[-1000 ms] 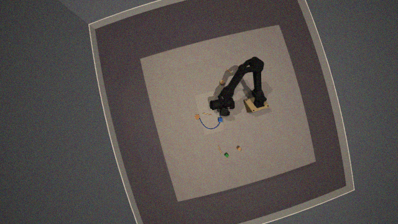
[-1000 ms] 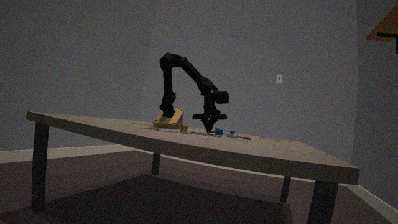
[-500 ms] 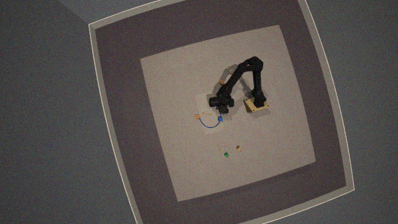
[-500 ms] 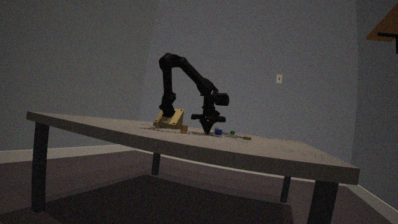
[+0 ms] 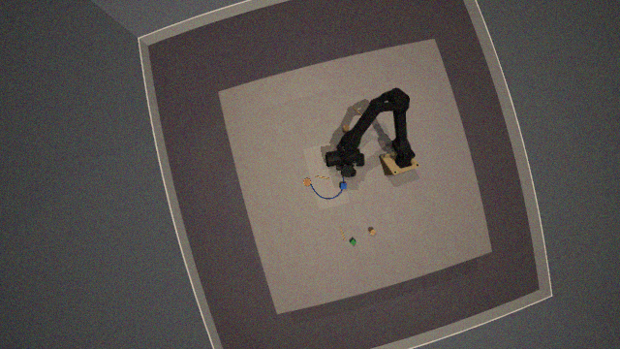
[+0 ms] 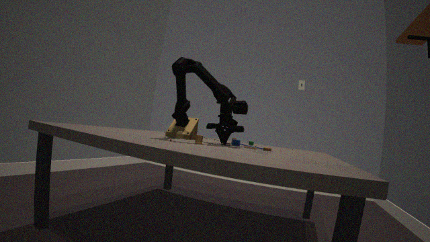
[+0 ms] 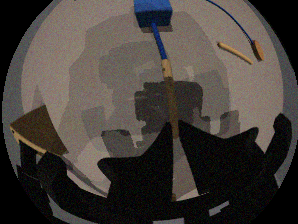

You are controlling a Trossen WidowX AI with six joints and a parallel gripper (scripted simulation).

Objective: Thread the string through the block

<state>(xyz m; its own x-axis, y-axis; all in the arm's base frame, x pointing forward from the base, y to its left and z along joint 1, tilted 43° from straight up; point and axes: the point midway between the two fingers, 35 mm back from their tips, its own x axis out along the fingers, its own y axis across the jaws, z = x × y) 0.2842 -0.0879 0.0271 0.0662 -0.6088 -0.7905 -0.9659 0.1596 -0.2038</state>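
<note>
My gripper tip is now 40 mm to the right of the thin wooden stick, 10 mm below it and 10 mm short of it. From my gripper tip the other things lie so: green cube: 420 mm to the left, 50 mm ahead, 10 mm above; blue block: 120 mm to the left, 30 mm ahead, 20 mm above; round wooden button: 210 mm ahead, 50 mm to the left, 10 mm above.
</note>
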